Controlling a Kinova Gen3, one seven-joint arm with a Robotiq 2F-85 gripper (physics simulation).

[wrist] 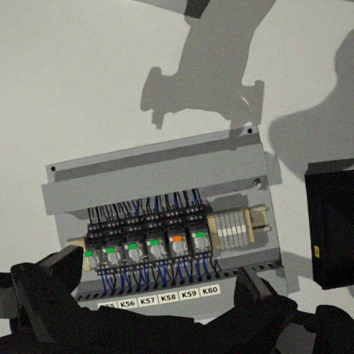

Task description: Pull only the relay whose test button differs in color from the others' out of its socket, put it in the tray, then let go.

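A row of relays sits upright in sockets on the panel (pixel 235 175). The relay with the orange test button (pixel 178 244) is fifth from the left, above the label K59 (pixel 189 295). The other relays have green buttons, such as the relay at the right end (pixel 200 241) and its left neighbour across the orange one (pixel 155 247). My gripper (pixel 158 274) is open and empty, its fingers spread wide, and it hangs above the panel with the relay row between its fingertips in the view. The black tray (pixel 332 225) stands at the right, partly cut off by the view edge.
Grey terminal blocks (pixel 231 231) stand right of the relays on the rail. A grey cover strip (pixel 155 172) runs behind the wiring, and a slotted wire duct (pixel 250 270) runs in front. Blue and black wires lie close around the sockets. Arm shadows fall on the table (pixel 75 90).
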